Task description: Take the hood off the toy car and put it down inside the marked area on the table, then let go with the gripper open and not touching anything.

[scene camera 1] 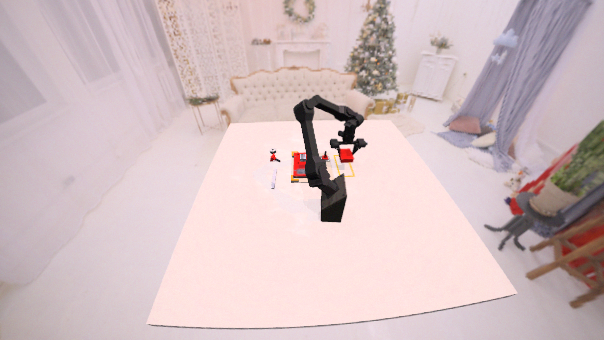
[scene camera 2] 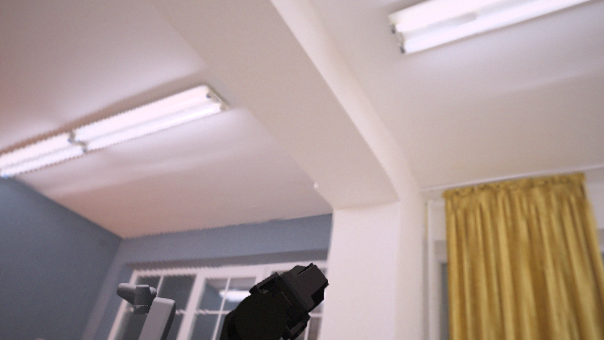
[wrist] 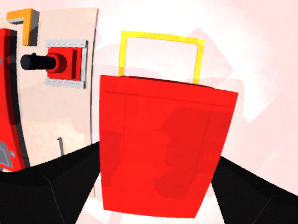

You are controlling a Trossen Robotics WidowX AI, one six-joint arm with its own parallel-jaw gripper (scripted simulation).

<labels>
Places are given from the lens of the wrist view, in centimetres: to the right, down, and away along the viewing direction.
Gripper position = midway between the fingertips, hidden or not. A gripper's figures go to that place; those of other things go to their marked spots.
my gripper (wrist: 158, 153): 1, 3, 9
red hood (wrist: 160, 140): 1, 2, 7
</labels>
